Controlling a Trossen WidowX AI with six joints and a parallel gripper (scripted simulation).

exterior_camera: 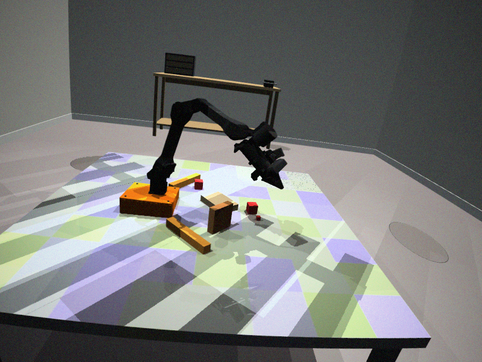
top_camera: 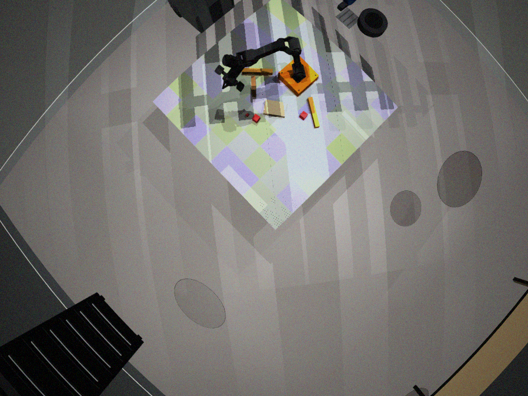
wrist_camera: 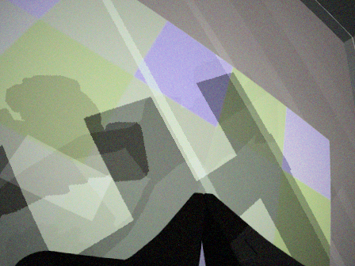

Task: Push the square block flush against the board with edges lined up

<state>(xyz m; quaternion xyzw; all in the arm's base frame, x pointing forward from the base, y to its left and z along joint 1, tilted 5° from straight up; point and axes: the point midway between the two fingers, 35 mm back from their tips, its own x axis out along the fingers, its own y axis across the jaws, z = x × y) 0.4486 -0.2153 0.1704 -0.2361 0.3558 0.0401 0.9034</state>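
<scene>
The brown square block lies 200 mm behind my gripper tip, 50 mm to the left of it and 160 mm below it. Also, from my gripper tip: pale flat board: 210 mm behind, 260 mm to the left, 200 mm below; then tiny red piece: 40 mm behind, 160 mm to the left, 210 mm below.
</scene>
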